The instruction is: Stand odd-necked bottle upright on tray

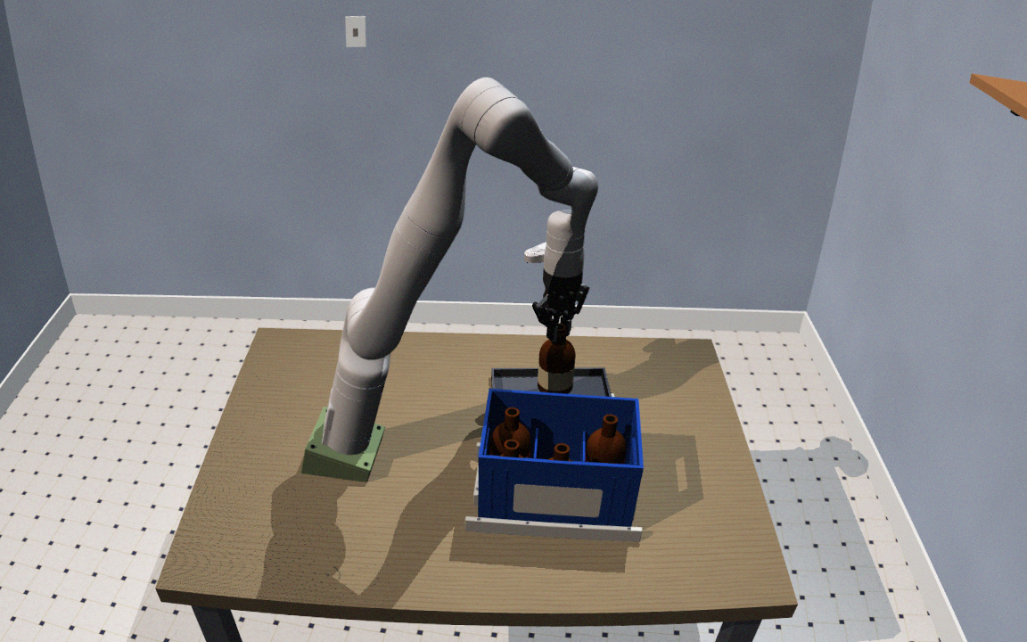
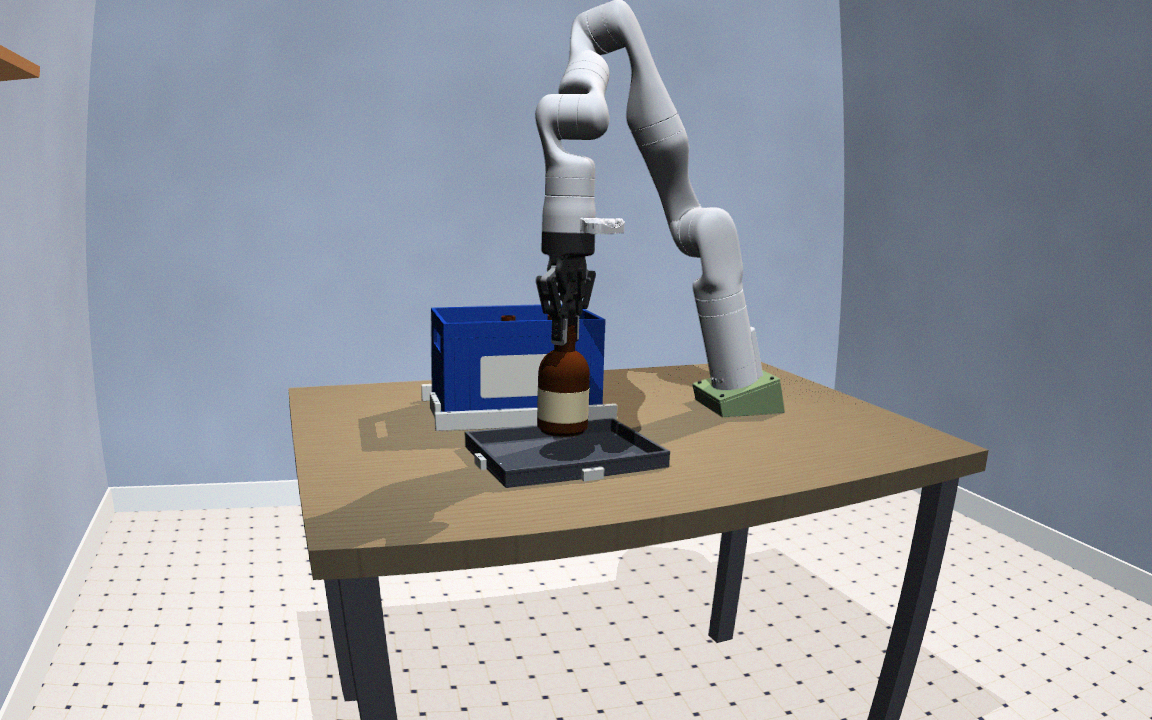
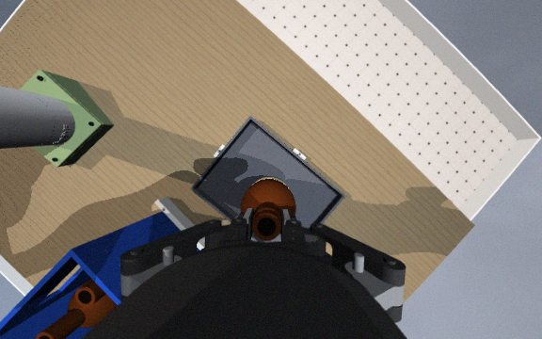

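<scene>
The dark grey tray is 18 cm below my hand. Also, from my hand: blue crate 3 cm behind, 27 cm to the right, 11 cm below.
</scene>
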